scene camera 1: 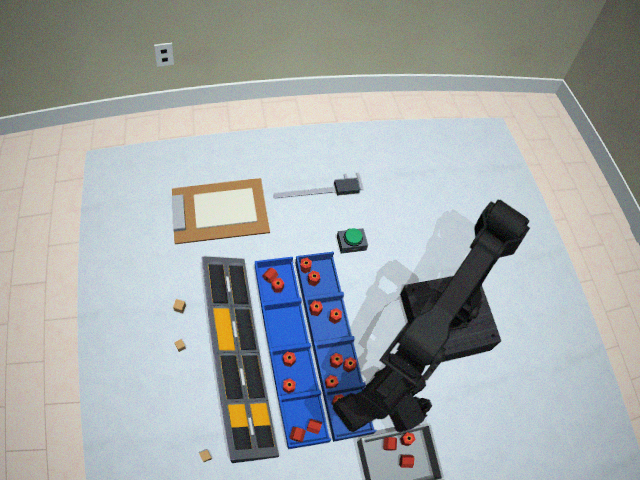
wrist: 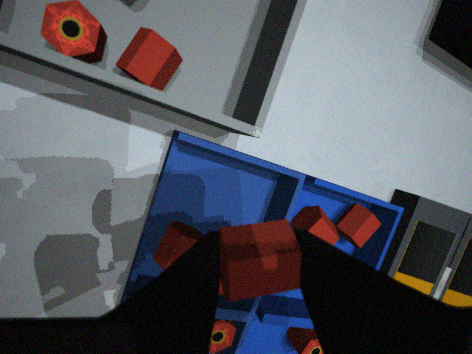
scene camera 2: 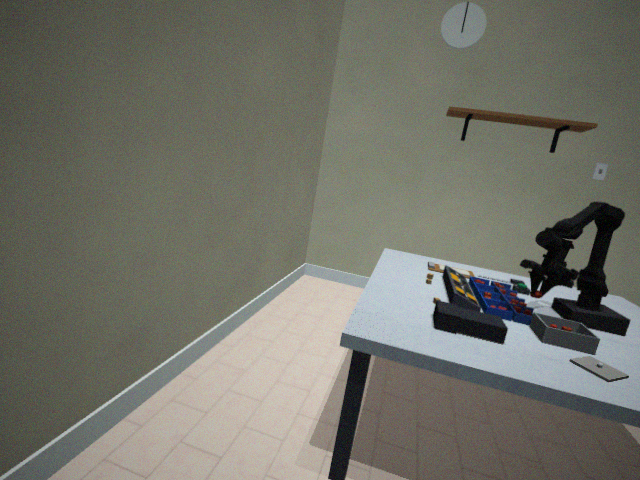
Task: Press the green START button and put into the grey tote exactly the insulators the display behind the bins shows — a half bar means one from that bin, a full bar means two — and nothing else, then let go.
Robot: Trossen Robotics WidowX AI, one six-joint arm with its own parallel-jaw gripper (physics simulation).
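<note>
My gripper (scene camera 2: 537, 292) (wrist: 256, 241) is shut on a red insulator (wrist: 262, 280) and holds it above the near end of the blue bins (scene camera 1: 281, 325) (wrist: 220, 160). The arm hides the fingertips in scene camera 1. Below, a red insulator (wrist: 175, 244) lies in the near bin of the arm-side row. The grey tote (scene camera 1: 436, 454) (scene camera 2: 566, 339) (wrist: 262, 65) holds three red insulators, one (scene camera 1: 408, 438) (wrist: 70, 29) upright. The display (scene camera 1: 239, 352) shows one full yellow bar (scene camera 1: 223, 329) and two half bars (scene camera 1: 237, 414) in its nearest row. The green START button (scene camera 1: 353, 236) stands beyond the bins.
A clipboard (scene camera 1: 224, 208) and a caliper (scene camera 1: 346, 186) lie beyond the bins. Small wooden cubes (scene camera 1: 178, 305) lie behind the display. A black box (scene camera 2: 467, 322) stands near the display's end, and a flat plate with a knob (scene camera 2: 589, 365) lies near the tote.
</note>
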